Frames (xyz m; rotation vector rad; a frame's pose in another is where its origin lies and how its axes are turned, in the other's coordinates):
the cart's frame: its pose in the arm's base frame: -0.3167 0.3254 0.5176 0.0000 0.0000 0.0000
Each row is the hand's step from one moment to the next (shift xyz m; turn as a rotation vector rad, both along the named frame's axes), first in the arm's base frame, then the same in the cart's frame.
Working: the arm's base frame: its pose in the cart's frame: 0.3167 -0.3254 -0.5176 0.0000 0.0000 0.0000

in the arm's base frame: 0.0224 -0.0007 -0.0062 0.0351 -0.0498 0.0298
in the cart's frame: 0.0224 -0.0007 -0.0062 0.0351 -0.0498 0.0298
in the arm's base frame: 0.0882 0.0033 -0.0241 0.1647 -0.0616 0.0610
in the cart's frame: 0.0882 0.0033 -0.0241 0.1647 -0.0616 0.0610
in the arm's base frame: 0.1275 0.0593 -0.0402 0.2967 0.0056 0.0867
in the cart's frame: 0.1275 0.0593 -0.0402 0.2967 0.0056 0.0867
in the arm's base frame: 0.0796 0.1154 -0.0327 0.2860 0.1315 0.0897
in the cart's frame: 0.0796 0.1154 -0.0327 0.2860 0.1315 0.0897
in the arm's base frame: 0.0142 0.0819 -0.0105 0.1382 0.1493 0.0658
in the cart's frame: 0.0142 0.0819 -0.0105 0.1382 0.1493 0.0658
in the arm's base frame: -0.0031 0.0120 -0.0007 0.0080 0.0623 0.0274
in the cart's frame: -0.0031 0.0120 -0.0007 0.0080 0.0623 0.0274
